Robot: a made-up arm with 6 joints. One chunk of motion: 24 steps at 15 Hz.
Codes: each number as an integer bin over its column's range. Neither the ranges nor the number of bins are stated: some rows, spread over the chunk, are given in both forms.
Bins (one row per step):
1: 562 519 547 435 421 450
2: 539 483 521 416 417 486
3: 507 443 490 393 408 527
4: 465 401 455 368 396 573
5: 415 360 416 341 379 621
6: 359 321 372 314 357 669
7: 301 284 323 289 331 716
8: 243 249 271 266 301 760
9: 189 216 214 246 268 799
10: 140 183 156 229 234 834
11: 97 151 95 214 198 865
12: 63 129 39 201 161 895
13: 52 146 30 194 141 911
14: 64 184 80 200 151 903
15: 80 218 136 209 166 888
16: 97 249 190 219 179 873
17: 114 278 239 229 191 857
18: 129 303 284 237 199 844
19: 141 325 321 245 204 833
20: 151 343 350 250 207 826
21: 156 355 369 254 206 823
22: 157 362 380 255 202 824
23: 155 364 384 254 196 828
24: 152 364 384 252 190 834
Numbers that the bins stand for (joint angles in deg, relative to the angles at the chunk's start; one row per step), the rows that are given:
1: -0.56 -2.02 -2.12 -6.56 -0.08 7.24
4: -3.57 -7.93 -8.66 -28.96 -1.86 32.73
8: -10.46 -15.54 -21.74 -63.07 -8.61 71.48
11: -14.99 -20.44 -34.25 -80.45 -15.93 93.23
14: -16.01 -18.79 -35.31 -85.13 -19.27 101.11
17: -14.46 -14.09 -24.01 -75.44 -16.43 91.58
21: -13.16 -10.23 -14.77 -67.08 -15.36 84.53
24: -13.28 -9.78 -13.71 -67.75 -16.50 86.81
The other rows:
2: -1.27 -3.83 -3.97 -12.92 -0.36 14.70
3: -2.27 -5.83 -6.18 -20.61 -1.00 23.20
5: -5.12 -9.98 -11.43 -37.99 -3.06 42.68
6: -6.86 -11.93 -14.56 -47.02 -4.63 52.62
7: -8.66 -13.79 -18.04 -55.38 -6.48 62.36
9: -12.14 -17.19 -25.79 -69.75 -10.95 79.56
10: -13.66 -18.84 -29.91 -75.44 -13.37 86.81
12: -16.05 -21.54 -38.23 -84.80 -18.56 99.45
13: -16.39 -20.69 -38.87 -87.14 -19.98 102.77
15: -15.52 -17.09 -31.33 -82.12 -18.20 98.00
16: -14.99 -15.54 -27.50 -78.78 -17.28 94.89
18: -14.00 -12.83 -20.82 -72.76 -15.86 88.88
19: -13.62 -11.73 -18.19 -70.09 -15.50 86.60
20: -13.31 -10.83 -16.13 -68.42 -15.29 85.15
22: -13.13 -9.88 -13.99 -66.74 -15.64 84.74
23: -13.19 -9.78 -13.71 -67.08 -16.07 85.57

